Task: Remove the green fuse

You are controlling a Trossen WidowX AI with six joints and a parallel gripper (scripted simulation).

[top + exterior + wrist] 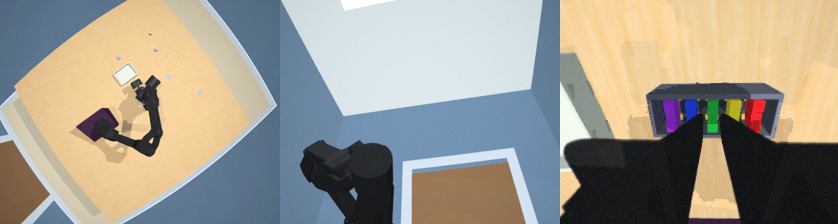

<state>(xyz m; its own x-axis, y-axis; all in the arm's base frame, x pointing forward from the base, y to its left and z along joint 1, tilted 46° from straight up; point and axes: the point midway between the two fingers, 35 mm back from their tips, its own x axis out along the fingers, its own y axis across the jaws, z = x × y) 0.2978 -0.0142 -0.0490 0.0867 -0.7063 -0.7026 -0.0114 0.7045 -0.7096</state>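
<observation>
Right now the green fuse is 20 mm below my gripper tip. Round my gripper tip: blue fuse 20 mm to the left, 20 mm below; purple fuse 40 mm to the left, 20 mm below; yellow fuse 20 mm to the right, 20 mm below.
</observation>
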